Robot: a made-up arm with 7 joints.
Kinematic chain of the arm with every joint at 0, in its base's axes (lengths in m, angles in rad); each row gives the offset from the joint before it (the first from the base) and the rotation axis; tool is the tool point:
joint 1: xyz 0 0 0.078 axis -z
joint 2: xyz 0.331 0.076 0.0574 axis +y
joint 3: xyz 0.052 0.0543 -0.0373 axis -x
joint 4: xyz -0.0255 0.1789 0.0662 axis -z
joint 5: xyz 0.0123 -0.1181 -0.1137 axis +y
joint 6: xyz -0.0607 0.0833 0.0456 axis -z
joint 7: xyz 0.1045 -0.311 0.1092 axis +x
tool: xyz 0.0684 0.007 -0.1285
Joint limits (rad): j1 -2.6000..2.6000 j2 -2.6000..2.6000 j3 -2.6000..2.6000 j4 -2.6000..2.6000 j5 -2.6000..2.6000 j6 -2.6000..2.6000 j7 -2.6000..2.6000
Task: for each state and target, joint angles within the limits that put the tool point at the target. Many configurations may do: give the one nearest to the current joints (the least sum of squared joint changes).
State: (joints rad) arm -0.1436 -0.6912 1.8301 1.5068 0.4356 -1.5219 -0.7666
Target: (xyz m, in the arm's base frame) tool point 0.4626 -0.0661 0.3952
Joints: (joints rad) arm 0.1268 -0.7762 1.8489 1.3254 0.5728 -1.6804 -0.8499
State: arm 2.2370 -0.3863 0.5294 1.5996 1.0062 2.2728 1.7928
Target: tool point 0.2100 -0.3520 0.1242
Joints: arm 2.2460 -0.7131 0.6492 1.6680 1.2142 1.7677 1.7176
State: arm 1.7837 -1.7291 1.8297 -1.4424 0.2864 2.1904 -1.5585
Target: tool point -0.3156 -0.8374 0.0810
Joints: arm 2.3439 -1.9427 2.1992 -1.0669 0.9437 2.5359 -1.7478
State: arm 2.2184 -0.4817 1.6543 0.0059 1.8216 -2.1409 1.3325
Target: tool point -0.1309 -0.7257 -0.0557
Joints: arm 1.8282 -0.6438 1.5863 0.1940 1.7652 -2.1724 1.3440
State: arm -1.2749 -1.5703 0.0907 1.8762 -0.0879 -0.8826 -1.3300
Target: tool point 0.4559 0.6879 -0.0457
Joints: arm -0.6703 -2.2528 0.3658 2.4210 0.6216 -0.5657 -1.2695
